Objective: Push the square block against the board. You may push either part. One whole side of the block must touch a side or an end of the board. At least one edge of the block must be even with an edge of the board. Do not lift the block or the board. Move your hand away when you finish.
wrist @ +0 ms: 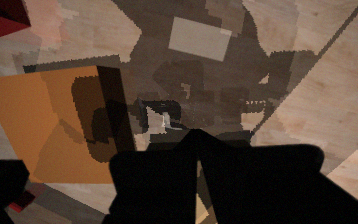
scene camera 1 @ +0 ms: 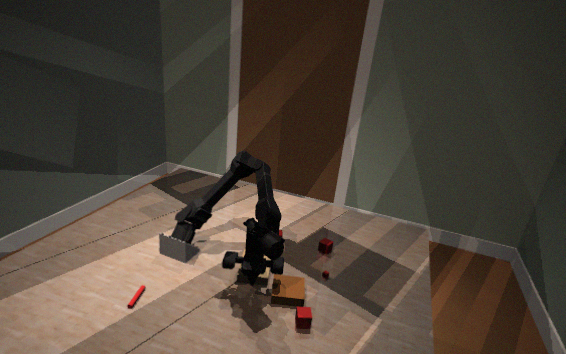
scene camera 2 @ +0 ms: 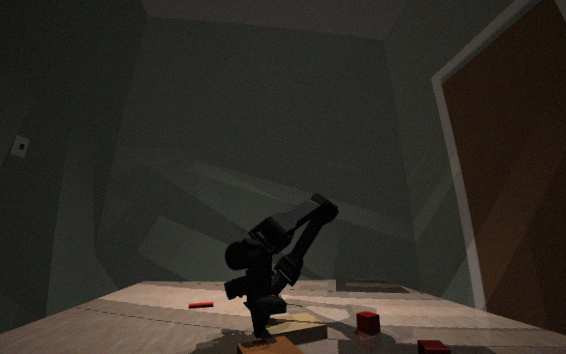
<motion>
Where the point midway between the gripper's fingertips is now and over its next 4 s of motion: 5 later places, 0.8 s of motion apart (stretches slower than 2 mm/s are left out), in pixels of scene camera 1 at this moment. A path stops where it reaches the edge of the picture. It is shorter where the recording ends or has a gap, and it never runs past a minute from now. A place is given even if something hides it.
My gripper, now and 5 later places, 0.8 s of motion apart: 252,284; 250,288; 250,281; 257,269; 262,257; 263,247
</motion>
